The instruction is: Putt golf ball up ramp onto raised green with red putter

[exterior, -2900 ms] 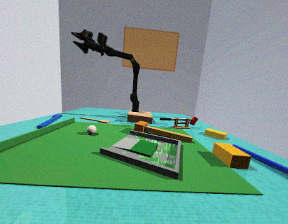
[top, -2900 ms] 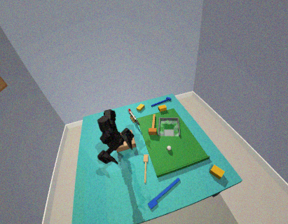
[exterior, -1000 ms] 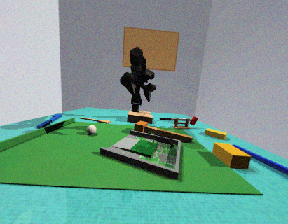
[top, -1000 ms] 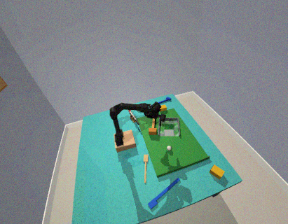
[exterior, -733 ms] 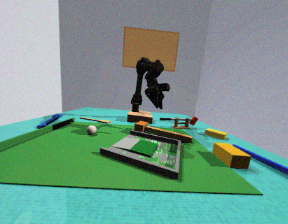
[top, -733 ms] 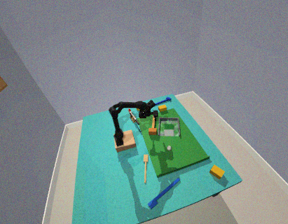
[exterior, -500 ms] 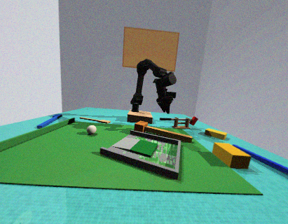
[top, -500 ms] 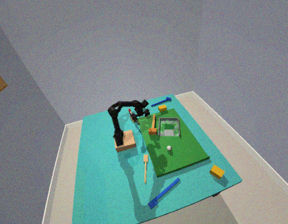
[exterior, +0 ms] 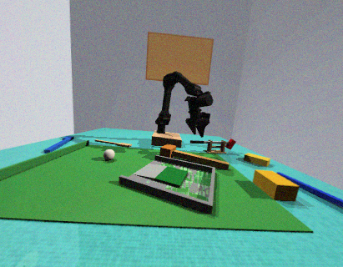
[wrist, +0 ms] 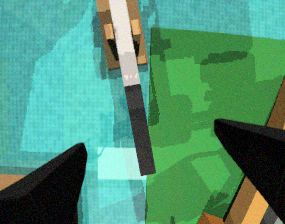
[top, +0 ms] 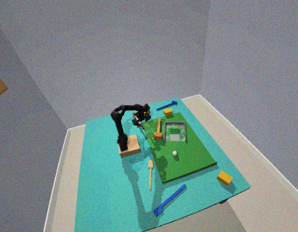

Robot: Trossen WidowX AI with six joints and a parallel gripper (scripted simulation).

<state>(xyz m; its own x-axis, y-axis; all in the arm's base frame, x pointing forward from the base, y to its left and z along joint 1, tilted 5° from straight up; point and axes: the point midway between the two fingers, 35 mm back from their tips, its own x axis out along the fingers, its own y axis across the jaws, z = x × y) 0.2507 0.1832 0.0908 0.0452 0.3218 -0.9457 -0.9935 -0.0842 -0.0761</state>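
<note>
Now: gripper tip 11 cm to the right of the red putter, 4 cm above it and 2 cm past it. The rest, counted from my gripper tip: white golf ball 43 cm to the right, 15 cm ahead, 7 cm below.
</note>
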